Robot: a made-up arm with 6 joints. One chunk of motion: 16 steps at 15 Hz.
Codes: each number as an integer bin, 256 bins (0 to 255) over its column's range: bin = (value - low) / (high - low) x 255, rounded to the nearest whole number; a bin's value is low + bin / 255 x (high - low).
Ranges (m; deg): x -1.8..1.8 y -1.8..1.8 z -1.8..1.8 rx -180..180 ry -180..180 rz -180..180
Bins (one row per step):
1: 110 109 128 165 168 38
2: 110 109 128 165 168 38
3: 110 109 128 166 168 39
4: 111 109 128 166 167 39
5: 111 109 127 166 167 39
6: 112 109 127 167 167 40
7: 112 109 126 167 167 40
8: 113 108 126 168 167 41
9: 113 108 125 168 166 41
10: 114 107 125 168 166 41
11: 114 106 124 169 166 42
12: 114 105 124 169 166 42
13: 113 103 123 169 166 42
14: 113 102 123 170 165 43
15: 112 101 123 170 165 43
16: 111 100 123 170 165 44
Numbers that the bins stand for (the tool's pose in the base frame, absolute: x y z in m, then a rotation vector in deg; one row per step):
1: -0.2471 -0.2612 0.0071 52.94 57.18 -126.35
2: -0.2471 -0.2612 0.0071 52.94 57.18 -126.35
3: -0.2471 -0.2612 0.0071 54.35 57.18 -124.94
4: -0.2329 -0.2612 0.0071 54.35 55.76 -124.94
5: -0.2329 -0.2612 -0.0071 54.35 55.76 -124.94
6: -0.2188 -0.2612 -0.0071 55.76 55.76 -123.53
7: -0.2188 -0.2612 -0.0212 55.76 55.76 -123.53
8: -0.2047 -0.2753 -0.0212 57.18 55.76 -122.12
9: -0.2047 -0.2753 -0.0353 57.18 54.35 -122.12
10: -0.1906 -0.2894 -0.0353 57.18 54.35 -122.12
11: -0.1906 -0.3035 -0.0494 58.59 54.35 -120.71
12: -0.1906 -0.3176 -0.0494 58.59 54.35 -120.71
13: -0.2047 -0.3459 -0.0635 58.59 54.35 -120.71
14: -0.2047 -0.3600 -0.0635 60.00 52.94 -119.29
15: -0.2188 -0.3741 -0.0635 60.00 52.94 -119.29
16: -0.2329 -0.3882 -0.0635 60.00 52.94 -117.88

